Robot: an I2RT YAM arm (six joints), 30 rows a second.
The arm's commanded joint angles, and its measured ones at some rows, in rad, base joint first. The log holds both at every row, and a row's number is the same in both.
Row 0, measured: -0.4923, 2.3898, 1.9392, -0.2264, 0.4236, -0.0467
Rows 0 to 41, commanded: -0.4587, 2.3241, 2.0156, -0.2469, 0.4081, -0.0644; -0.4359, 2.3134, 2.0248, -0.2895, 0.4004, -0.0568; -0.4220, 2.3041, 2.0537, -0.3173, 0.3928, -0.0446; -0.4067, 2.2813, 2.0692, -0.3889, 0.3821, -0.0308; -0.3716, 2.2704, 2.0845, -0.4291, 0.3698, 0.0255; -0.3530, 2.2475, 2.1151, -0.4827, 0.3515, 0.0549; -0.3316, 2.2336, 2.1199, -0.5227, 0.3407, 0.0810; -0.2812, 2.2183, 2.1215, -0.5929, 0.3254, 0.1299; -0.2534, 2.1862, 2.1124, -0.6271, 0.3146, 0.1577; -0.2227, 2.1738, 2.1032, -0.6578, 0.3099, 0.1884; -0.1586, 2.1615, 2.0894, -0.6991, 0.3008, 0.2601; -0.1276, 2.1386, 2.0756, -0.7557, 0.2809, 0.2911; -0.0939, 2.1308, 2.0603, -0.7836, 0.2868, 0.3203; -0.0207, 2.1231, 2.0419, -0.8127, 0.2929, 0.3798; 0.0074, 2.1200, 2.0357, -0.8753, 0.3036, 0.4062; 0.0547, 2.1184, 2.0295, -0.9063, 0.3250, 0.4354; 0.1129, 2.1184, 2.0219, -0.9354, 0.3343, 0.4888; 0.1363, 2.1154, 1.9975, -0.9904, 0.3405, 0.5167; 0.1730, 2.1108, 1.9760, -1.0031, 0.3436, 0.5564; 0.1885, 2.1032, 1.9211, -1.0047, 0.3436, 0.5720; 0.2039, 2.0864, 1.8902, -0.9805, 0.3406, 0.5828; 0.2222, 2.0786, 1.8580, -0.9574, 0.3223, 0.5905; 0.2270, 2.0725, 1.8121, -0.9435, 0.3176, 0.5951; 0.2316, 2.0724, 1.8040, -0.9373, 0.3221, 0.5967; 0.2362, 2.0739, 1.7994, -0.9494, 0.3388, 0.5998; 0.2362, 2.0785, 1.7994, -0.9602, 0.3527, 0.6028; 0.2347, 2.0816, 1.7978, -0.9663, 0.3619, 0.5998; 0.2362, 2.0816, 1.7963, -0.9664, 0.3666, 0.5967; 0.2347, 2.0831, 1.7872, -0.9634, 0.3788, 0.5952; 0.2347, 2.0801, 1.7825, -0.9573, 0.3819, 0.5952; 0.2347, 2.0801, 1.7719, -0.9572, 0.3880, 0.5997; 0.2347, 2.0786, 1.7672, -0.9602, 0.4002, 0.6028; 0.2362, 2.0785, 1.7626, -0.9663, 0.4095, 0.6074; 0.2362, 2.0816, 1.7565, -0.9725, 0.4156, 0.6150; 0.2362, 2.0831, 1.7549, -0.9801, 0.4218, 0.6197; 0.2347, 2.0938, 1.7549, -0.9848, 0.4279, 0.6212; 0.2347, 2.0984, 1.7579, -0.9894, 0.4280, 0.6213; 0.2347, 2.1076, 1.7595, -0.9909, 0.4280, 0.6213; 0.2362, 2.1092, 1.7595, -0.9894, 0.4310, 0.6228; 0.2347, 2.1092, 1.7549, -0.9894, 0.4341, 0.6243; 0.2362, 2.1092, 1.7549, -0.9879, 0.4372, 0.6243; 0.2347, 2.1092, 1.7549, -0.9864, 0.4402, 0.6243
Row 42, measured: 0.2329, 2.1178, 1.7550, -0.9733, 0.3958, 0.5934
